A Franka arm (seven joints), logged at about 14 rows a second.
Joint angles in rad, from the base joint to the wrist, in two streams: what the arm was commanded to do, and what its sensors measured. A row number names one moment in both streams.
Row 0, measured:
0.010 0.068 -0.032 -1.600 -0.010 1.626 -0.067
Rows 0 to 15, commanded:
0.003 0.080 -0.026 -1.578 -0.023 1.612 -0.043
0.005 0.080 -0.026 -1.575 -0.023 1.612 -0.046
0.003 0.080 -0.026 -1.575 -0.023 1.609 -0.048
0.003 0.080 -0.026 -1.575 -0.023 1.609 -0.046
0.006 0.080 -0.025 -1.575 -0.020 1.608 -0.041
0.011 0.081 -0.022 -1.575 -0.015 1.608 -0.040
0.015 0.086 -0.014 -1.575 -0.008 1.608 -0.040
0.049 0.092 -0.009 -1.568 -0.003 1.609 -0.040
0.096 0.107 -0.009 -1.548 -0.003 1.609 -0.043
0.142 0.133 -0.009 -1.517 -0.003 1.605 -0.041
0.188 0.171 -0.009 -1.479 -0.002 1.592 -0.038
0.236 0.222 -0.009 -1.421 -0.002 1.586 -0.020
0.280 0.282 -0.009 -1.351 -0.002 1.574 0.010
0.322 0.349 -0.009 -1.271 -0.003 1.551 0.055
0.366 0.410 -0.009 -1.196 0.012 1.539 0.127
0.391 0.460 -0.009 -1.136 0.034 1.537 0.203
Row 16, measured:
0.341 0.306 0.001 -1.349 0.002 1.604 0.092
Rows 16 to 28, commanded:
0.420 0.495 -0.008 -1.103 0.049 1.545 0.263
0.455 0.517 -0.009 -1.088 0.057 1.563 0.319
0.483 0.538 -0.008 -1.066 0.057 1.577 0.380
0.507 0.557 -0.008 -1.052 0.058 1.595 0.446
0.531 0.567 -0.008 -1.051 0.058 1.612 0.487
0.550 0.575 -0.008 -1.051 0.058 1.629 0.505
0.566 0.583 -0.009 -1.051 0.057 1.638 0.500
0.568 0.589 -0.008 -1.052 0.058 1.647 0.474
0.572 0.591 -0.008 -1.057 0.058 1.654 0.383
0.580 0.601 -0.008 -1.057 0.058 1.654 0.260
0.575 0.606 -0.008 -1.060 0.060 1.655 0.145
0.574 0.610 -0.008 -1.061 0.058 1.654 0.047
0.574 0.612 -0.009 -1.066 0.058 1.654 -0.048
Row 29, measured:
0.578 0.593 -0.003 -1.090 0.043 1.657 0.133
